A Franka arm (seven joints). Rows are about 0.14 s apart.
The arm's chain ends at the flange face. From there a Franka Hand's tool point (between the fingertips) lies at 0.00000 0.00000 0.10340 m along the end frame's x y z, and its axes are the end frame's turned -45 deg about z.
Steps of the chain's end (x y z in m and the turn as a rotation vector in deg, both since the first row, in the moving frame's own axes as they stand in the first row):
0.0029 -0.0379 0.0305 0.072 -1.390 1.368
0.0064 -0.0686 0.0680 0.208 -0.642 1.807
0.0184 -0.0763 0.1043 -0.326 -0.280 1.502
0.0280 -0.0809 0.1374 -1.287 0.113 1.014
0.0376 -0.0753 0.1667 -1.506 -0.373 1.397
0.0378 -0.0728 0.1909 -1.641 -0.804 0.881
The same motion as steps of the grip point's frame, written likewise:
0.0272 -0.0266 0.0305 1.034 -0.932 1.368
0.0525 -0.0451 0.0680 0.601 -0.307 1.807
0.0662 -0.0409 0.1043 -0.033 -0.429 1.502
0.0755 -0.0356 0.1374 -0.990 -0.830 1.014
0.0774 -0.0252 0.1667 -0.801 -1.329 1.397
0.0751 -0.0237 0.1908 -0.592 -1.729 0.881

